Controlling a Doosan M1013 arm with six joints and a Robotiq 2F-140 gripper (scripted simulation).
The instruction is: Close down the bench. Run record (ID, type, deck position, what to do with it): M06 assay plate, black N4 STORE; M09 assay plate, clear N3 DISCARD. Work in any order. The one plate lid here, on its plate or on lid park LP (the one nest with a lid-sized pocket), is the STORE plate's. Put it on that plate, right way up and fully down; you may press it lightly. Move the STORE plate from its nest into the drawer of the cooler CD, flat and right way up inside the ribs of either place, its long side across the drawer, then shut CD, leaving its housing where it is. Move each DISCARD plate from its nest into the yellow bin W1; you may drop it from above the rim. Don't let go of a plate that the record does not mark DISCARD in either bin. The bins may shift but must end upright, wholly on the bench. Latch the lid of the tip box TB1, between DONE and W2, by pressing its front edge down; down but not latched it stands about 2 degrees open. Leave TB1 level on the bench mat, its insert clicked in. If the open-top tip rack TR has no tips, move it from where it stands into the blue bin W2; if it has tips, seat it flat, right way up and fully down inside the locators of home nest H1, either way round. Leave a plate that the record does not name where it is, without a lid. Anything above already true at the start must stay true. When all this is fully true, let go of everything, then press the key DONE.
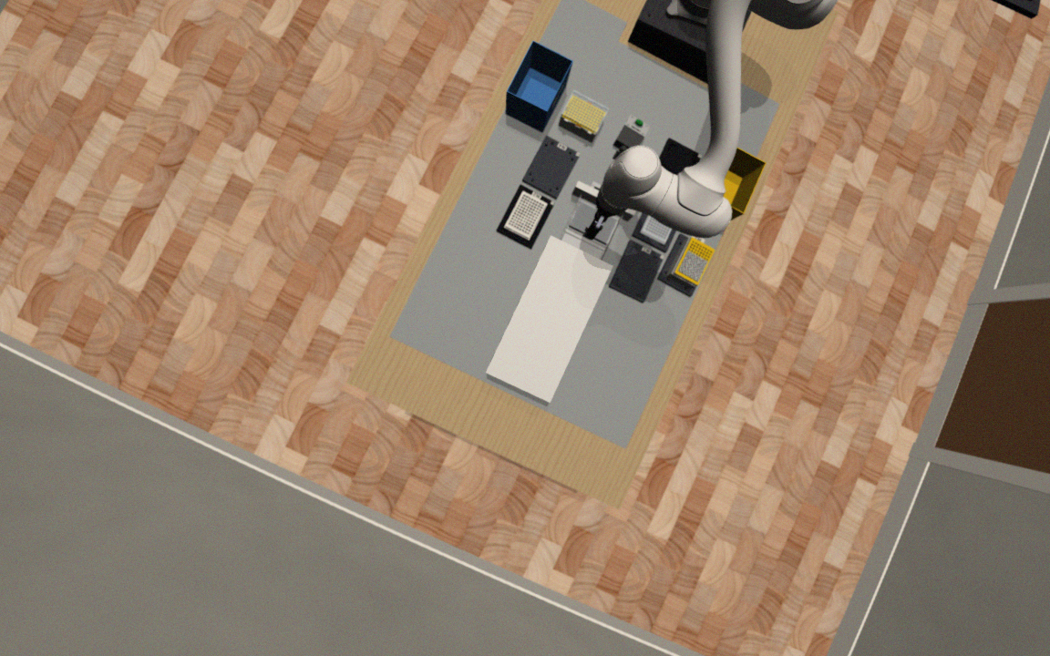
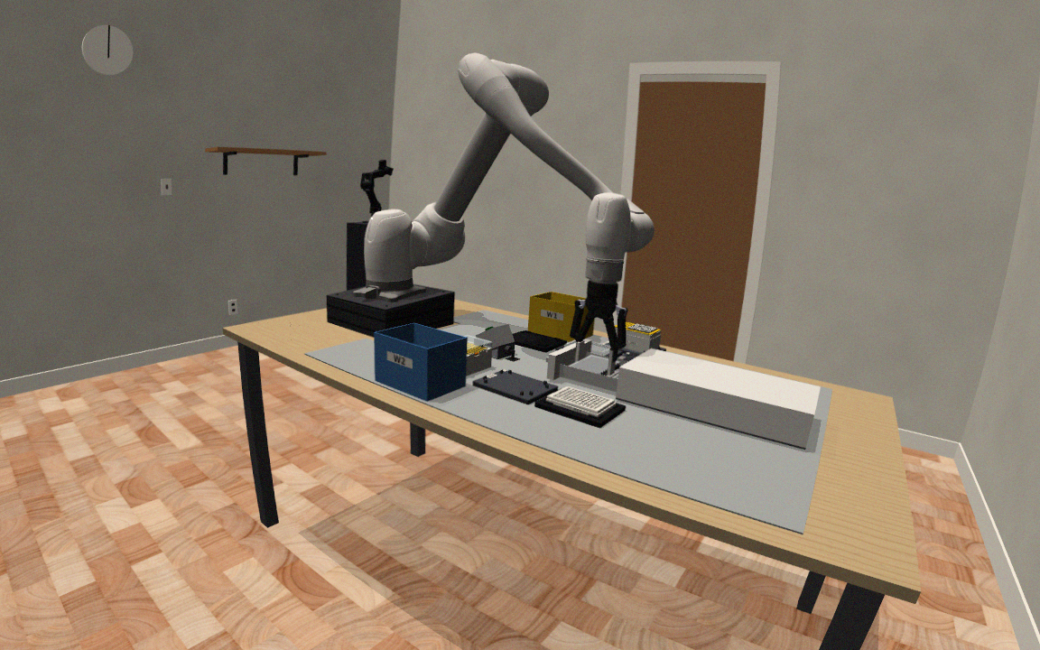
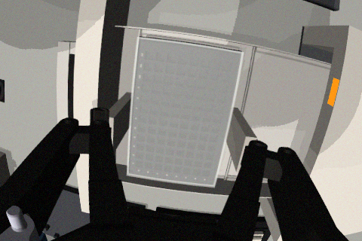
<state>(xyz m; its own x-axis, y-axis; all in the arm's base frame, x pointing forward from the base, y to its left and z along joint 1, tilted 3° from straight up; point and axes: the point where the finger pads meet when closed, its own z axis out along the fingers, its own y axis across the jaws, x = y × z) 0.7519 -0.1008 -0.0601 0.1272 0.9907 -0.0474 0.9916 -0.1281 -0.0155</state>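
Now: hand 1 cm above the grey plate lid. Round my hand: nest N3: 20 cm to the left, 8 cm behind, 4 cm below; then white plate: 20 cm to the right, 4 cm ahead, 3 cm below; then nest N1: 18 cm to the left, 9 cm ahead, 4 cm below.
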